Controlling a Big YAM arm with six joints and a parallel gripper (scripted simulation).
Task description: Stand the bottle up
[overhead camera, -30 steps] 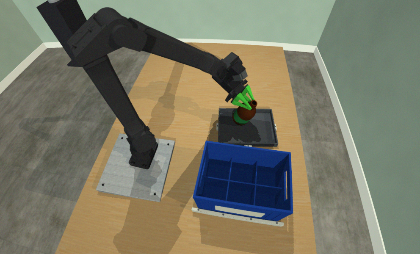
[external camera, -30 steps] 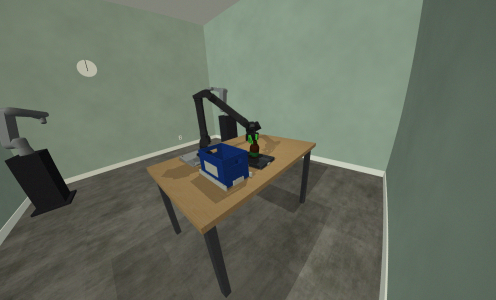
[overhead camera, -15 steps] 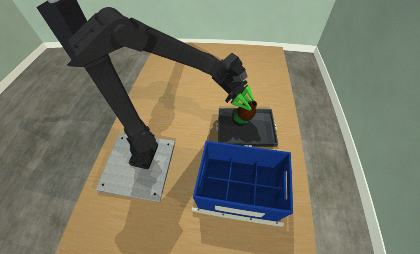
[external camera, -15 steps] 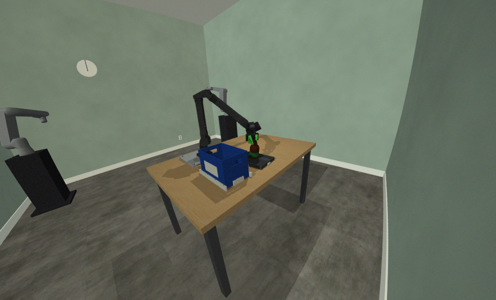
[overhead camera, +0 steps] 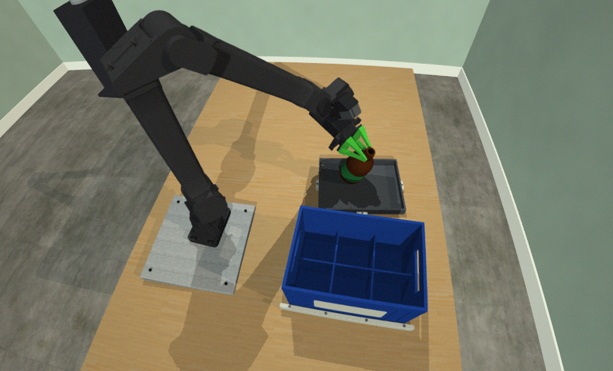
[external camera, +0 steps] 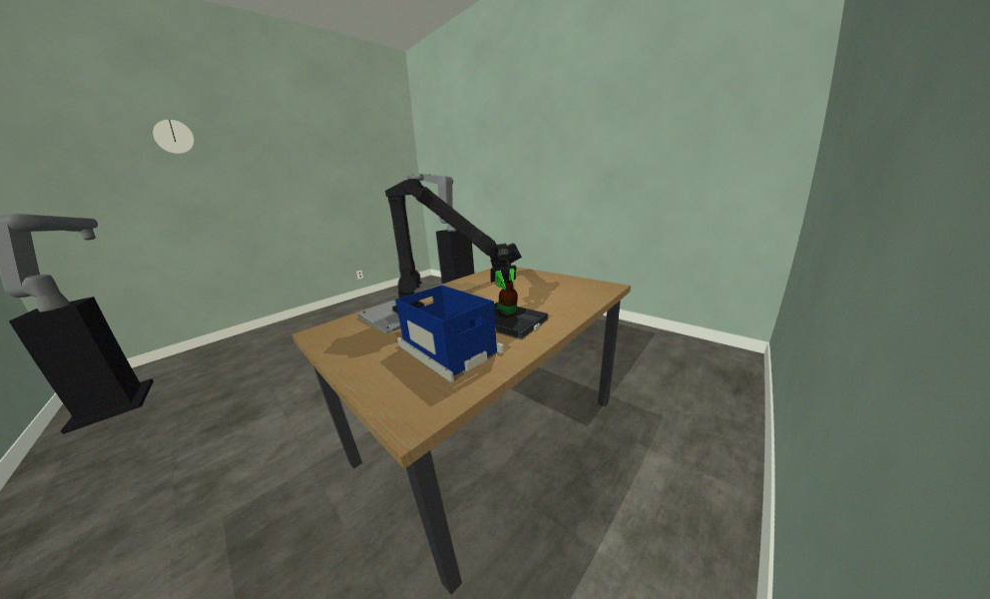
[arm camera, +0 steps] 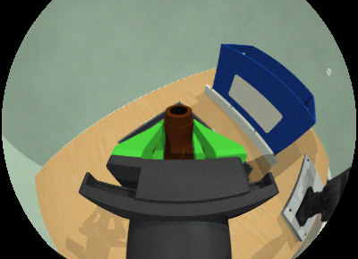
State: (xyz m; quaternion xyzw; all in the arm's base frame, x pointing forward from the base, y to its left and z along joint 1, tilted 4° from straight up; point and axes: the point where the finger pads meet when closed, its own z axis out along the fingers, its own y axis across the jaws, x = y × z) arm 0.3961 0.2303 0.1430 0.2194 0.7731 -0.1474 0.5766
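Right now my hand is 50 mm above the brown bottle, 20 mm past it and 10 mm to the right of it. The rest, counted from my hand: blue crate: 290 mm to the right, 60 mm below; dark grey tray: 130 mm below, 10 mm to the right.
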